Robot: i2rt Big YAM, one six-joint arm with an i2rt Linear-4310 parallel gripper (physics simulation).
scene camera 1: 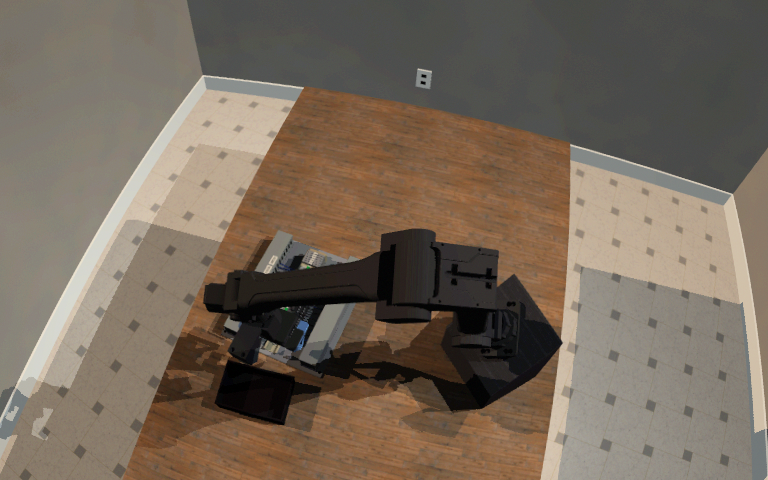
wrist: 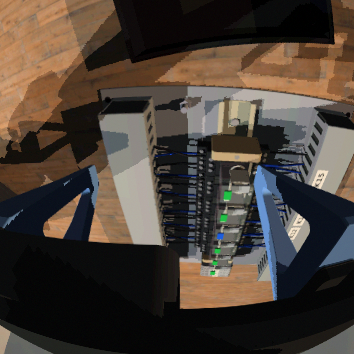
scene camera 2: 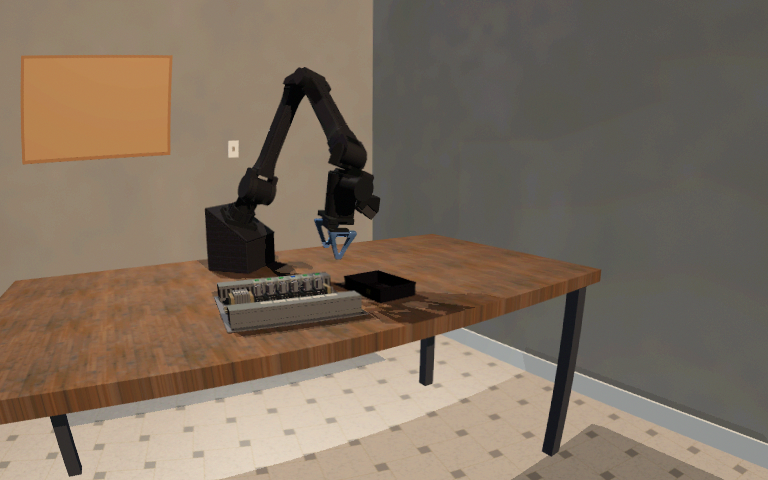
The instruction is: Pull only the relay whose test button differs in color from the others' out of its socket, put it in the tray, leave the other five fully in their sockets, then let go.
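Frame: origin at the arm's base, x ahead, y left, z up, level; metres.
Seen in the pictures: gripper, fingertip midpoint: [scene camera 1: 281, 339] [wrist: 175, 173] [scene camera 2: 332, 253]; arm's base, link origin: [scene camera 1: 500, 328] [scene camera 2: 237, 220].
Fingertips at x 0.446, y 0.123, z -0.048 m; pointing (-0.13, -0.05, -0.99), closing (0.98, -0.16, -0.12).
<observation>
Offsets run from my fingertips to a thing's top centre.
My gripper [scene camera 2: 332, 252] [wrist: 175, 173] is open and empty, high above the table beyond the relay panel in scene camera 2. In the wrist view the relay row lies between the fingers, much closer to the right one; the left fingertip shows outside the left duct. The relay with the blue test button {0.031 m ahead, 0.119 m right, 0.039 m down} [scene camera 2: 293, 276] [wrist: 220, 236] is third from the tray end and sits in its socket row. The others have green buttons, such as the neighbouring relay's button {0.026 m ahead, 0.088 m right, 0.039 m down} [wrist: 223, 218]. The black tray {0.042 m ahead, 0.114 m left, 0.073 m down} [scene camera 1: 249, 412] [scene camera 2: 390, 292] stands beside the panel; its inside looks dark. The arm covers much of the panel in scene camera 1.
Grey wiring ducts, one on the left in the wrist view [wrist: 127, 175] and a labelled one on the right [wrist: 327, 145], flank the relay row. A tan end block {0.040 m ahead, 0.040 m right, 0.068 m down} [wrist: 236, 148] stands at the row's tray end. Blue wires run beside the sockets. The arm's black base [scene camera 2: 235, 243] stands behind the panel.
</observation>
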